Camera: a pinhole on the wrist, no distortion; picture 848 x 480 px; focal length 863.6 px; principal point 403.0 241.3 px. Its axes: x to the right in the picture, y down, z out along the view. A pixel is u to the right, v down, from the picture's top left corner.
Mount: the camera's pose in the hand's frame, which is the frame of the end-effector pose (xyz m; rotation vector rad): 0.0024 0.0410 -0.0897 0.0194 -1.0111 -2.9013
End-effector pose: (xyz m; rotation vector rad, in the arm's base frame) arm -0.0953 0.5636 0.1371 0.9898 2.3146 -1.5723
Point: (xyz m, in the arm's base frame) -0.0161 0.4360 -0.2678
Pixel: 223 246
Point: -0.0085 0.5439 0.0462
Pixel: 572 341
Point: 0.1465 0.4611 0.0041
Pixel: outside the picture
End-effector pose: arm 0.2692 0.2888 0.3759 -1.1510 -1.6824 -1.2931
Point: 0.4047 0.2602 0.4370
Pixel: outside the picture
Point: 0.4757 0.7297 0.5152
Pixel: 134 434
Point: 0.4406 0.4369 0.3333
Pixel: 604 408
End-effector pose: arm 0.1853 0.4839 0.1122 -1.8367 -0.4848 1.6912
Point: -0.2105 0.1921 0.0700
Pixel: 728 334
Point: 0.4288 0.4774 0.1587
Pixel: behind the camera
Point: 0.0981 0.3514 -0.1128
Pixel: 96 18
